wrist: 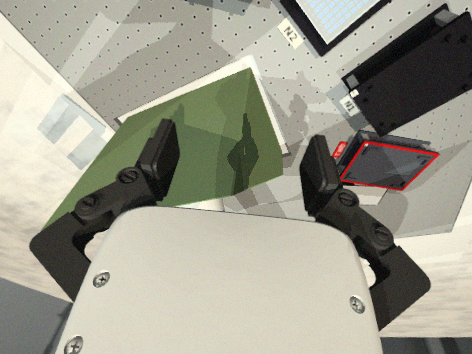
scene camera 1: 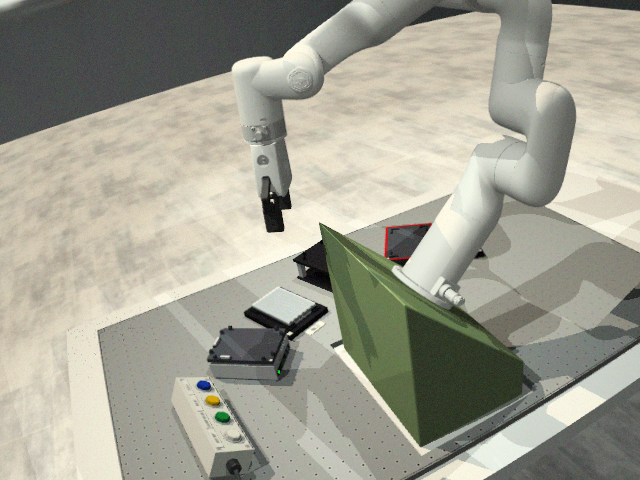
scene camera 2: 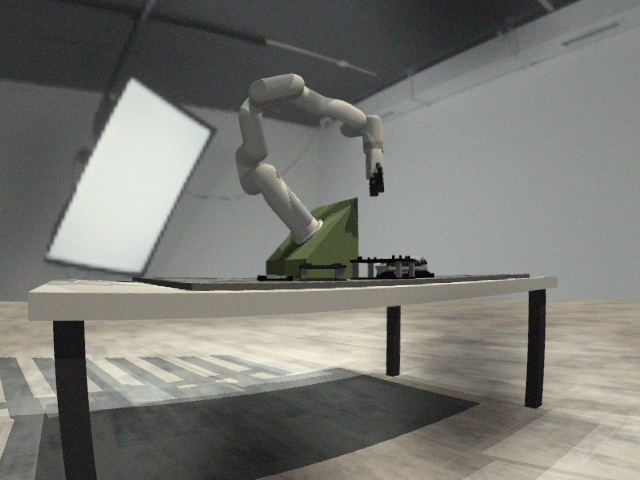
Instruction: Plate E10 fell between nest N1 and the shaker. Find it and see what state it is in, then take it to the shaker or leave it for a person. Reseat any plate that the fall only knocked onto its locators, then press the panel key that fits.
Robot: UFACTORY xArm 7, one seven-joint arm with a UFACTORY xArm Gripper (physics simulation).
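Places are measured from the arm's base along level axes (x left, y ahead, z down), in metres.
Where they show: gripper, fingertip midpoint: point(wrist: 241, 143) point(scene camera 1: 280, 220) point(scene camera 2: 376, 194); arm's base, origin of the base link: point(wrist: 195, 195) point(scene camera 1: 420, 289) point(scene camera 2: 309, 232).
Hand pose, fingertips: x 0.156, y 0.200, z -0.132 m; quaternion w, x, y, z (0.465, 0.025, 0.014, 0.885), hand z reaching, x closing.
Observation:
Things, the pixels of their top centre, and the offset from my fingertips. "spot": a spot on its surface instead.
- pale plate with light-blue wells, middle of its top: point(scene camera 1: 283, 303) point(scene camera 2: 405, 268) dx -0.009, dy +0.134, dz +0.271 m
- Nest N1, middle of its top: point(wrist: 420, 89) point(scene camera 1: 331, 252) point(scene camera 2: 383, 256) dx -0.180, dy +0.190, dz +0.234 m
- grey shaker, surface spot: point(scene camera 1: 242, 369) spot: dx +0.156, dy -0.010, dz +0.272 m
- key panel, middle of its top: point(scene camera 1: 202, 407) point(scene camera 2: 400, 256) dx +0.266, dy -0.120, dz +0.218 m
- red-outlined dark tray, middle of its top: point(scene camera 1: 408, 239) point(wrist: 386, 170) point(scene camera 2: 321, 263) dx -0.370, dy +0.133, dz +0.256 m
- red tag, surface spot: point(wrist: 340, 149) spot: dx -0.310, dy +0.058, dz +0.300 m
- cable, surface spot: point(scene camera 1: 234, 466) spot: dx +0.266, dy -0.246, dz +0.250 m
My gripper point(scene camera 1: 279, 214) point(scene camera 2: 376, 187) point(wrist: 241, 143) is open and empty, high above the bench. A pale plate with light-blue wells point(scene camera 1: 285, 304) point(wrist: 336, 19) lies on the black nest N2 point(scene camera 1: 264, 322) point(wrist: 324, 49), between N1 and the shaker. Its lettering is not readable, and whether it is fully seated cannot be told. Nest N1 point(scene camera 1: 310, 256) point(wrist: 420, 75) is a raised black platform, partly hidden by the green base in scene camera 1. The grey shaker point(scene camera 1: 242, 369) has a dark top and a green light. The key panel point(scene camera 1: 209, 426) has blue, yellow, green and white keys.
The green wedge base point(scene camera 1: 377, 330) point(scene camera 2: 336, 237) point(wrist: 200, 150) carries the arm and stands beside the nests. A red-outlined dark tray point(scene camera 1: 405, 241) point(wrist: 390, 165) stands past N1, with a red tag point(wrist: 340, 149) beside it. A cable point(scene camera 1: 234, 466) leaves the panel's end.

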